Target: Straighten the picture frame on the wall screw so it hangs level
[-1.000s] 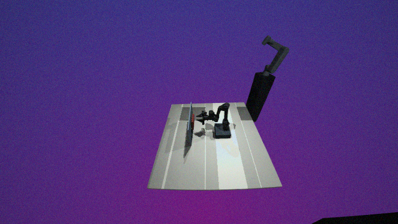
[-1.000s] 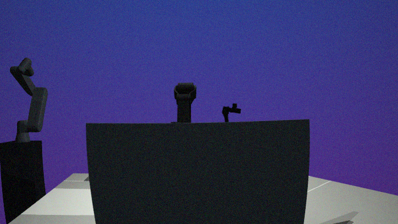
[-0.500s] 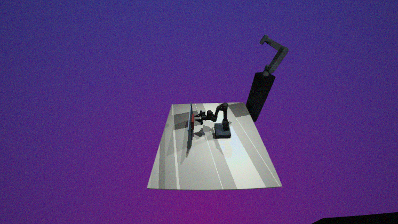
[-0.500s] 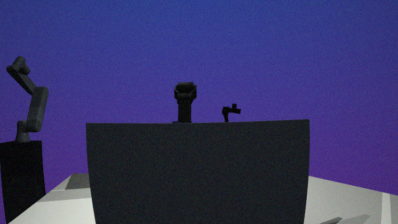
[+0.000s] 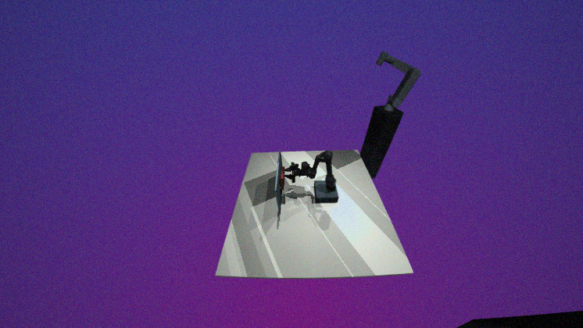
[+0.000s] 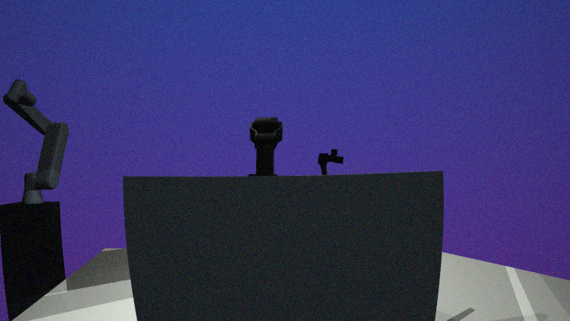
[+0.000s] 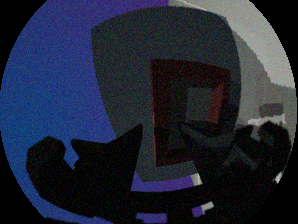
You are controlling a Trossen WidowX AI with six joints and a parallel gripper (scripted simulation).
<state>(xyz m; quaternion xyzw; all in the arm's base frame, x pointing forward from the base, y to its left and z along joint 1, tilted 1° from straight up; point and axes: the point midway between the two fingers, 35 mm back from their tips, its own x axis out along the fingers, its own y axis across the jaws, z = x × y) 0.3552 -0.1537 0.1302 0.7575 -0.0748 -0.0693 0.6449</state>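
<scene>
Now: gripper tip 50 mm above the picture frame, 20 mm short of it and 10 mm to the right of it. From my gripper tip the other things lie so: upright panel: 60 mm below, 30 mm ahead, 20 mm to the left.
</scene>
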